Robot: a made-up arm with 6 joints. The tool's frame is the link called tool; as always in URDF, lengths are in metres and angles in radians.
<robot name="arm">
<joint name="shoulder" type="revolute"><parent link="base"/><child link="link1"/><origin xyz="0 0 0.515" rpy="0 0 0"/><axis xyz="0 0 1"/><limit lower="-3.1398" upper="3.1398" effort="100" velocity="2.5"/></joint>
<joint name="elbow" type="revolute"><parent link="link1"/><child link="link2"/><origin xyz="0 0 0" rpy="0 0 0"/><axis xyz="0 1 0"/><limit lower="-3.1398" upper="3.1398" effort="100" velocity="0.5"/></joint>
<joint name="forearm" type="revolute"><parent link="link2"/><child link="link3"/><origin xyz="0 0 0.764" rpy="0 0 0"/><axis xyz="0 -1 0"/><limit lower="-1.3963" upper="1.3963" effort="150" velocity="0.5"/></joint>
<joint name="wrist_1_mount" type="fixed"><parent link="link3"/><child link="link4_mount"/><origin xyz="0 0 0" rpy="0 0 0"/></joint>
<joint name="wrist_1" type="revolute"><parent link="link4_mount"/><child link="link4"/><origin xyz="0 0 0" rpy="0 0 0"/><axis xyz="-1 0 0"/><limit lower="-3.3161" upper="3.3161" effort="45" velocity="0.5"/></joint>
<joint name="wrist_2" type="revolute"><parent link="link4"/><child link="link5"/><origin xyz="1.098 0 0" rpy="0 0 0"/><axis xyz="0 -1 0"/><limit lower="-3.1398" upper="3.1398" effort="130" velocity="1.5"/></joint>
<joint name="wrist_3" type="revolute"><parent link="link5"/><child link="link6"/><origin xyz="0 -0.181 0" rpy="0 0 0"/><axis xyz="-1 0 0"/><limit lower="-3.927" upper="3.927" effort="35" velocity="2.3"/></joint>
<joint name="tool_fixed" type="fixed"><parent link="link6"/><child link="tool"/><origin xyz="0 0 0" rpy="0 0 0"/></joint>
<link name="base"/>
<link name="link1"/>
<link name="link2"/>
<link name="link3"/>
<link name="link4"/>
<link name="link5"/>
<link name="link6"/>
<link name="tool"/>
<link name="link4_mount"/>
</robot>
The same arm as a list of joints. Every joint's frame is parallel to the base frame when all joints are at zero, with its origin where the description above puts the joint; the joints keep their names.
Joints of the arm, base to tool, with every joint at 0 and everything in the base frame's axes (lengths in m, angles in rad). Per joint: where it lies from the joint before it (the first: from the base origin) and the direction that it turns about. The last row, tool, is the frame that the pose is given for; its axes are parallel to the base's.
shoulder: axis 0 0 1 xyz 0.0000 0.0000 0.5150
elbow: axis 0 1 0 xyz 0.0000 0.0000 0.0000
forearm: axis 0 -1 0 xyz 0.0000 0.0000 0.7640
wrist_1: axis -1 0 0 xyz 0.0000 0.0000 0.0000
wrist_2: axis 0 -1 0 xyz 1.0980 0.0000 0.0000
wrist_3: axis -1 0 0 xyz 0.0000 -0.1810 0.0000
tool: xyz 0.0000 0.0000 0.0000
Joint limits (rad, base to tool): -3.1398..3.1398 -3.1398..3.1398 -1.3963..1.3963 -3.3161..3.3161 -3.1398..3.1398 -3.9270..3.9270

